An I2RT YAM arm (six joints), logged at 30 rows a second.
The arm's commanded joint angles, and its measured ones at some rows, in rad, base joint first. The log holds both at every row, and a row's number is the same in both.
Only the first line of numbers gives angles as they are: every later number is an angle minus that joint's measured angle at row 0.
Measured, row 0:
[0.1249 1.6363 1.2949 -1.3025 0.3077 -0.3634]
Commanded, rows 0 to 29:
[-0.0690 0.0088 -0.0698 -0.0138 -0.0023 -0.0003]
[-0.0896 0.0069 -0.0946 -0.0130 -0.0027 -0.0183]
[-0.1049 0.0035 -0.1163 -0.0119 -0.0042 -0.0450]
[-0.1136 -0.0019 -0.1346 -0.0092 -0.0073 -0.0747]
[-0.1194 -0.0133 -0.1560 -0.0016 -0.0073 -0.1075]
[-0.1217 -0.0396 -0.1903 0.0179 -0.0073 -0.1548]
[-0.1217 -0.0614 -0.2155 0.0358 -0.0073 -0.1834]
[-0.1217 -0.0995 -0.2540 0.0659 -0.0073 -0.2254]
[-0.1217 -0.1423 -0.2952 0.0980 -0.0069 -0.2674]
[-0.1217 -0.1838 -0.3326 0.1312 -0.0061 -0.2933]
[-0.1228 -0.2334 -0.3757 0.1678 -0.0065 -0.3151]
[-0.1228 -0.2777 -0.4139 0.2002 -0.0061 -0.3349]
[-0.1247 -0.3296 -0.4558 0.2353 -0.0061 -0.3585]
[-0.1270 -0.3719 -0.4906 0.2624 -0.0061 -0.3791]
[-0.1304 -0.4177 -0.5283 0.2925 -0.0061 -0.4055]
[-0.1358 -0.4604 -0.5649 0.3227 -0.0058 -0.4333]
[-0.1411 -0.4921 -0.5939 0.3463 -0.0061 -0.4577]
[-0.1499 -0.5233 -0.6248 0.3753 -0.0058 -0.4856]
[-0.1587 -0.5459 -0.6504 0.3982 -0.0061 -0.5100]
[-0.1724 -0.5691 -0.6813 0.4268 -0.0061 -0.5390]
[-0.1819 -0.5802 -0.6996 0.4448 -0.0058 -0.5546]
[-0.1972 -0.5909 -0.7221 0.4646 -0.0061 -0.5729]
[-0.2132 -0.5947 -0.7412 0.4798 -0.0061 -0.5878]
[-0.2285 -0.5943 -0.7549 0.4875 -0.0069 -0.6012]
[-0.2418 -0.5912 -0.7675 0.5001 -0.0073 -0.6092]
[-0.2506 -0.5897 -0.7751 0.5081 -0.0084 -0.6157]
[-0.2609 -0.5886 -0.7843 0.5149 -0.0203 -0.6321]
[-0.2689 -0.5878 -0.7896 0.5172 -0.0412 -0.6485]
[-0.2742 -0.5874 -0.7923 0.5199 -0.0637 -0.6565]
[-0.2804 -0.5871 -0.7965 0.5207 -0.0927 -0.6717]
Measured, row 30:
[-0.2655 -0.5882 -0.7854 0.5176 -0.0172 -0.6019]
